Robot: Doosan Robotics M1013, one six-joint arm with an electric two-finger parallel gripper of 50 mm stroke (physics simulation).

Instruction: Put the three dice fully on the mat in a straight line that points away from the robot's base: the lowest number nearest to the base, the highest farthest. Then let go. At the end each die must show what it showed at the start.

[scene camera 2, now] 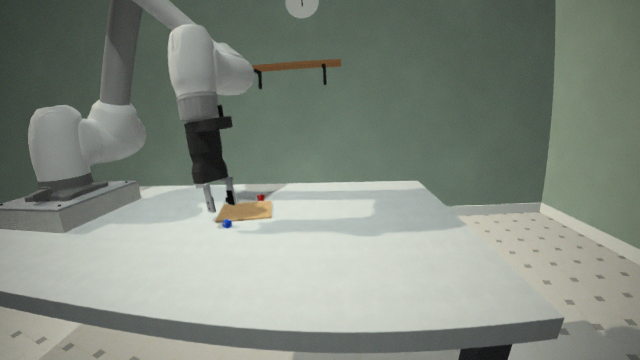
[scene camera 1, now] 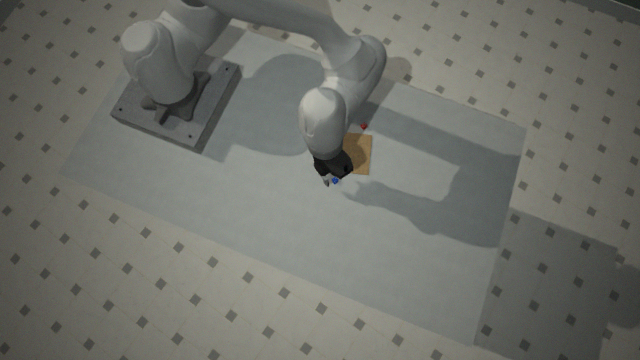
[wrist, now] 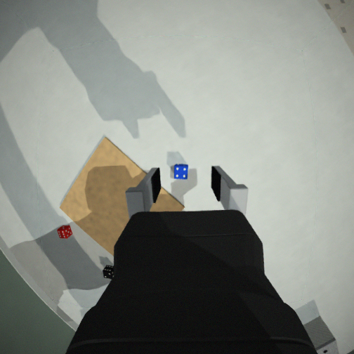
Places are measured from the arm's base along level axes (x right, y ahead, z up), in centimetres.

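Pixels of known places: gripper, between the fingertips: [scene camera 2: 222, 208] [scene camera 1: 333, 178]; arm's base, origin of its link: [scene camera 2: 69, 193] [scene camera 1: 176, 91].
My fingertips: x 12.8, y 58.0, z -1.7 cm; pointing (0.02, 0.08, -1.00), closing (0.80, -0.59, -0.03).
Ahead of a thing's pixels: the offset from my fingertips to its top centre. Level surfaces: height alone.
The blue die @(dx -0.6, dy +0.3, dz -3.2 cm) [scene camera 1: 335, 180] [scene camera 2: 227, 223] [wrist: 181, 172] lies on the table just outside the mat @(dx -11.4, dy +2.0, dz -4.5 cm) [scene camera 1: 363, 150] [scene camera 2: 250, 211] [wrist: 102, 155]; four pips show on its top in the wrist view. The red die @(dx -21.6, dy +4.2, dz -3.2 cm) [scene camera 1: 364, 126] [scene camera 2: 261, 197] [wrist: 65, 231] lies off the mat's opposite side. The black die [wrist: 108, 271] lies off the mat, partly behind the gripper body in the wrist view; it is hidden in scene camera 1. Red and black top numbers are too small to tell. My gripper [scene camera 2: 221, 206] [wrist: 185, 177] is open and empty, above the table, with the blue die below and between its fingers in the wrist view.
The robot's base plate [scene camera 1: 210, 117] [scene camera 2: 30, 217] stands on the table @(dz -4.9 cm) [scene camera 1: 280, 215] [scene camera 2: 320, 270] at the left of both scene views. The arm reaches over the mat's near side and casts shadows on mat and table. A wall shelf [scene camera 2: 300, 65] hangs behind.
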